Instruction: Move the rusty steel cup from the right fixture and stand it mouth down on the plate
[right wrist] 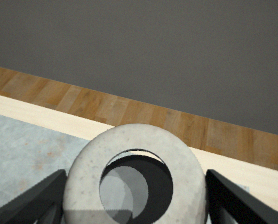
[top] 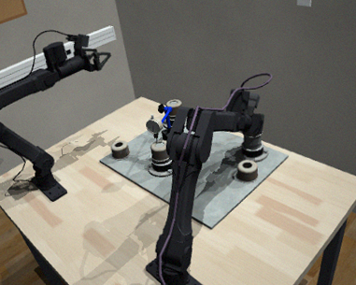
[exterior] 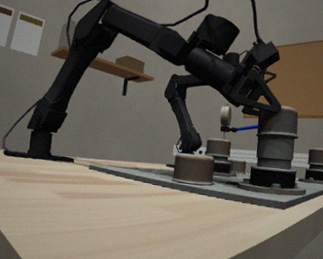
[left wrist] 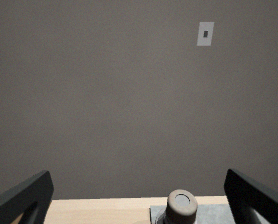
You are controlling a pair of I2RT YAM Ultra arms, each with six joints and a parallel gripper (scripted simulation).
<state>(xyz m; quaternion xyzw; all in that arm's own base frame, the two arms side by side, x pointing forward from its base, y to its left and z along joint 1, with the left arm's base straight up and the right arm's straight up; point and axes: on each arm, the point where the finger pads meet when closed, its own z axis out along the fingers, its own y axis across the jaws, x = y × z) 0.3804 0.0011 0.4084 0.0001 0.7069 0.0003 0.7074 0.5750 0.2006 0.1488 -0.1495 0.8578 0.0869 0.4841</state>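
Observation:
Right now my right hand is 150 mm past the grey plate, 190 mm to the right of it and 140 mm above it.

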